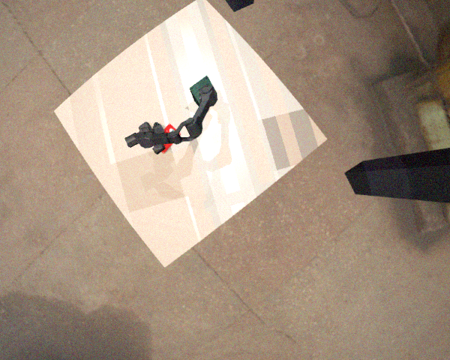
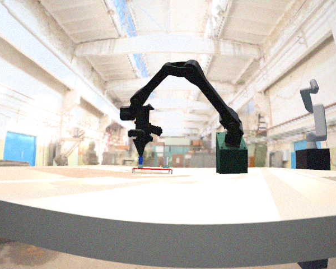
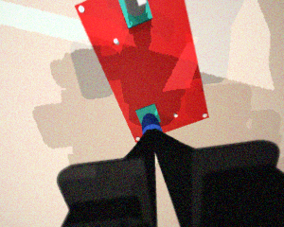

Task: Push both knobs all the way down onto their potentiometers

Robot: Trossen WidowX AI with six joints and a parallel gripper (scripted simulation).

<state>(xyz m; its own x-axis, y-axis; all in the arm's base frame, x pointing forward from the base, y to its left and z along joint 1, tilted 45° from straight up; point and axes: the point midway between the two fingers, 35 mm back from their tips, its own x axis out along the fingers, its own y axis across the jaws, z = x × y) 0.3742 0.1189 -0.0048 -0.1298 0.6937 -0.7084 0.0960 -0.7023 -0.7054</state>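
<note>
The blue knob is 1 cm below my gripper tip. From my gripper tip the other things lie so: pale grey knob (10 cm behind, 1 cm to the right, 1 cm below).
</note>
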